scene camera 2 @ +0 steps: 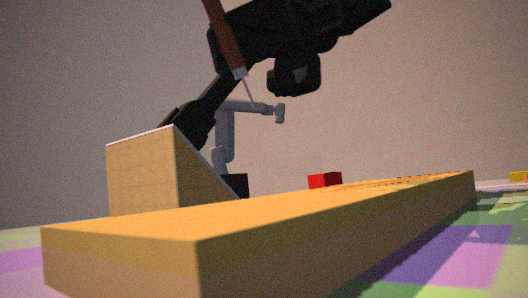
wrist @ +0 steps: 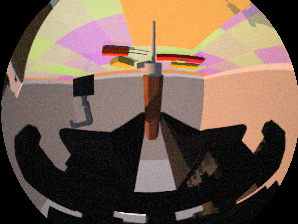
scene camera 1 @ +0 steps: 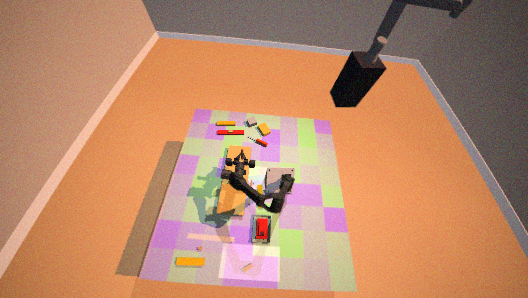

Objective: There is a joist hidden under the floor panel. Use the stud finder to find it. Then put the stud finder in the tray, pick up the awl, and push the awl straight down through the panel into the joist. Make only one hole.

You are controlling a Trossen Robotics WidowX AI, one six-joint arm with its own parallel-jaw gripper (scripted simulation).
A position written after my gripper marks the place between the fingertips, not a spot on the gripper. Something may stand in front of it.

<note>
My gripper (scene camera 2: 217, 22) holds an awl (wrist: 152, 79).
My gripper shows as well in the wrist view (wrist: 152, 116).
</note>
